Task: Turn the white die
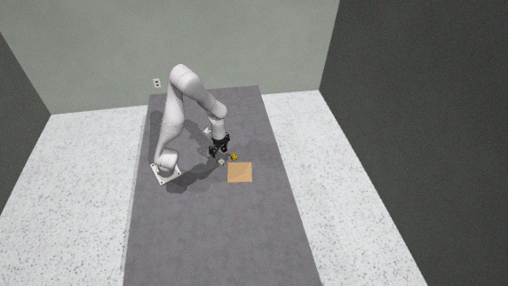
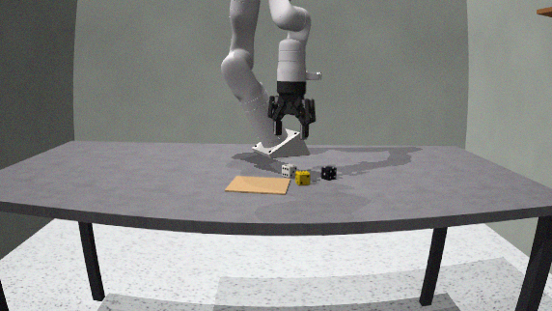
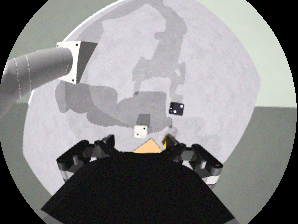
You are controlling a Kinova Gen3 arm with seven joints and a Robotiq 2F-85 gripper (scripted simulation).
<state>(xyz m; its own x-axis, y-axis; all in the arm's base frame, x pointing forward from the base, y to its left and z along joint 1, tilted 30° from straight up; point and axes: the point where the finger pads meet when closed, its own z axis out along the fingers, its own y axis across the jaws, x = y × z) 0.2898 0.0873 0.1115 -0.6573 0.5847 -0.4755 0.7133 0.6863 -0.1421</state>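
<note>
My gripper is now 90 mm above the white die. The rest, counted from my hand: tan mat 100 mm ahead, 80 mm to the right, 110 mm below; then yellow die 80 mm ahead, 30 mm to the left, 90 mm below; then black die 30 mm ahead, 100 mm to the left, 90 mm below.
</note>
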